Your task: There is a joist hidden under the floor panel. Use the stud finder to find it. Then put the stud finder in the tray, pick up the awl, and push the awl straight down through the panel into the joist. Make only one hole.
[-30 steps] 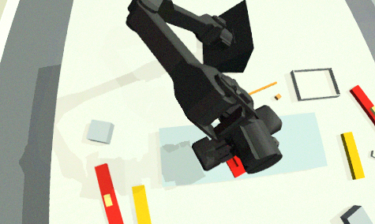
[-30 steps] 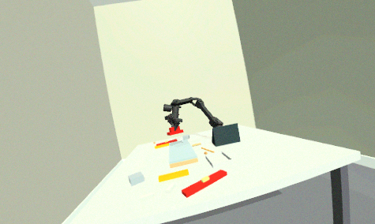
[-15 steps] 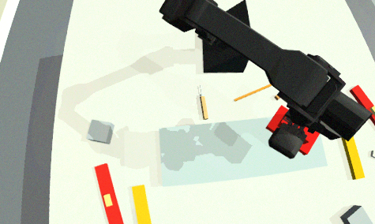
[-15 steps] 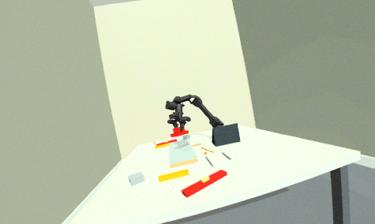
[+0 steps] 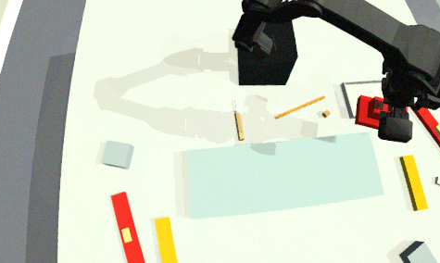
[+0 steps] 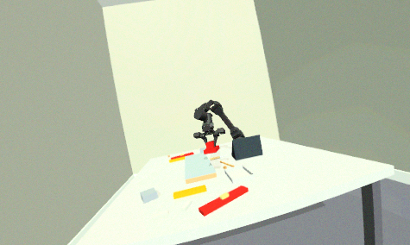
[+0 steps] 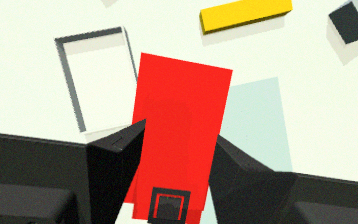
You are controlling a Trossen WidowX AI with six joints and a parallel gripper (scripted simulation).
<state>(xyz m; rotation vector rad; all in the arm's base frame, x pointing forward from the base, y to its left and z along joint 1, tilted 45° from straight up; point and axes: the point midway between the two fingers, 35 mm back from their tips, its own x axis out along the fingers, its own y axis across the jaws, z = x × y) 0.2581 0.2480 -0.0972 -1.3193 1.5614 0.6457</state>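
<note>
My gripper tip is now 160 mm above the white-rimmed tray, 110 mm past it and 80 mm to the right of it. From my gripper tip the other things lie so: awl: 350 mm to the right, 160 mm below, 80 mm behind; then red stud finder: 20 mm to the right, 20 mm above, 10 mm behind; then thin orange stick: 170 mm below, 160 mm to the right, 100 mm behind.
</note>
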